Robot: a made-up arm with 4 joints.
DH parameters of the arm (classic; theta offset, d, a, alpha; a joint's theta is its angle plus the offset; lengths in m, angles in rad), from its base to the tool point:
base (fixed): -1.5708 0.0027 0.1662 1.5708
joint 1: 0 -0.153 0.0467 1.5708
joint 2: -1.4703 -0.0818 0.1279 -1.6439
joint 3: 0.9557 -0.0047 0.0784 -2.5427
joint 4: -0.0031 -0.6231 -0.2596 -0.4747
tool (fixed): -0.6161 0.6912 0 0
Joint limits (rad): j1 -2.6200..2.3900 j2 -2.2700..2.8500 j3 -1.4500..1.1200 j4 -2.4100..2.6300
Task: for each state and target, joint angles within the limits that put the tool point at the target. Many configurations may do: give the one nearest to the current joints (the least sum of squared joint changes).
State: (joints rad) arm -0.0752 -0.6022 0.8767 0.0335
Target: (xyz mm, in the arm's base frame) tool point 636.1 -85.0 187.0
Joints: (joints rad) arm -0.1502 0.0670 0.8745 -0.5384
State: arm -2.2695 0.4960 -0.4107 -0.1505
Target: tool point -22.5 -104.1 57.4
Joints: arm -2.1296 -0.3154 -0.9908 0.3883
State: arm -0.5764 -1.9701 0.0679 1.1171
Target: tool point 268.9 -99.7 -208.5
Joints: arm -0.4079 -1.6023 0.7148 1.2845
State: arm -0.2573 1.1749 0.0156 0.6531
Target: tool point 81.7 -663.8 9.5
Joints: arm 0.1670 2.0283 0.6592 -0.0710
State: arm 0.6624 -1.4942 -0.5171 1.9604
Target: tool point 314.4 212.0 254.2
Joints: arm 0.6771 -1.9583 -0.8267 2.3772
